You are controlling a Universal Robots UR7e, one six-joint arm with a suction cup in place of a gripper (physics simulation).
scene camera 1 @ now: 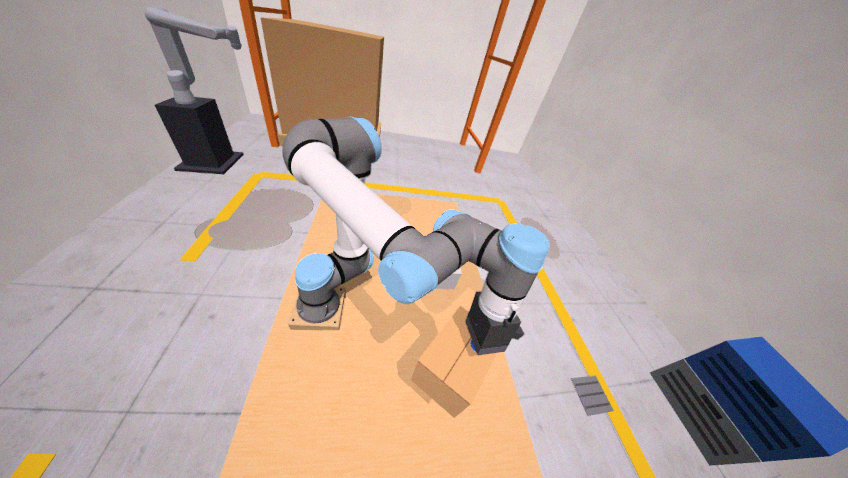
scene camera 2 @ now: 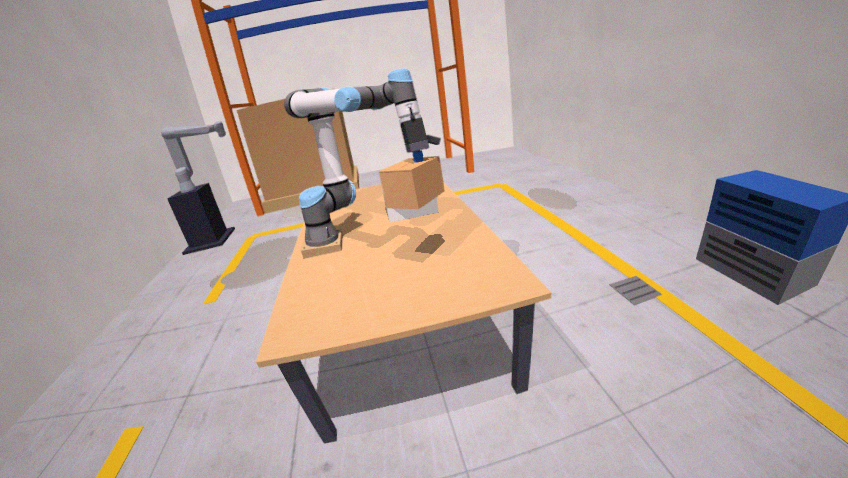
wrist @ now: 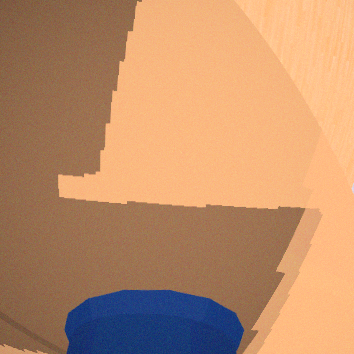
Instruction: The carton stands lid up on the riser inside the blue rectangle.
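Where they show: hand, its tool point: (wrist: 168,286); arm's base, origin of its link: (scene camera 1: 318,304) (scene camera 2: 321,239).
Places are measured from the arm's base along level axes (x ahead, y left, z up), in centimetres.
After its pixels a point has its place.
The brown carton (scene camera 1: 440,358) @(x 34.3, y -31.6, z 32.5 cm) (scene camera 2: 403,188) @(x 35.7, y -37.9, z 26.8 cm) (wrist: 200,125) hangs in the air above the table, its seamed lid facing up. My gripper (scene camera 1: 473,345) (scene camera 2: 418,156) (wrist: 154,325), a blue suction cup, is shut on the carton's lid, off its middle. The white riser (scene camera 1: 449,280) @(x 53.2, y 9.9, z 3.1 cm) (scene camera 2: 415,213) @(x 45.7, y 10.1, z -1.7 cm) stands on the table; in scene camera 2 the carton covers much of it, and in scene camera 1 the arm covers most of it. The blue rectangle does not show in these views.
The wooden table (scene camera 1: 356,415) @(x 16.3, y -35.5, z -3.8 cm) (scene camera 2: 380,308) @(x 20.1, y -55.0, z -3.8 cm) bears the arm's base plate (scene camera 1: 314,325) @(x 0.0, y -8.2, z 0.1 cm) (scene camera 2: 321,249) @(x 0.0, y -8.3, z -1.1 cm) at its left side. Blue and grey crates (scene camera 1: 766,380) (scene camera 2: 766,231) stand on the floor at the right. An orange rack frame (scene camera 1: 510,89) (scene camera 2: 445,83) stands behind.
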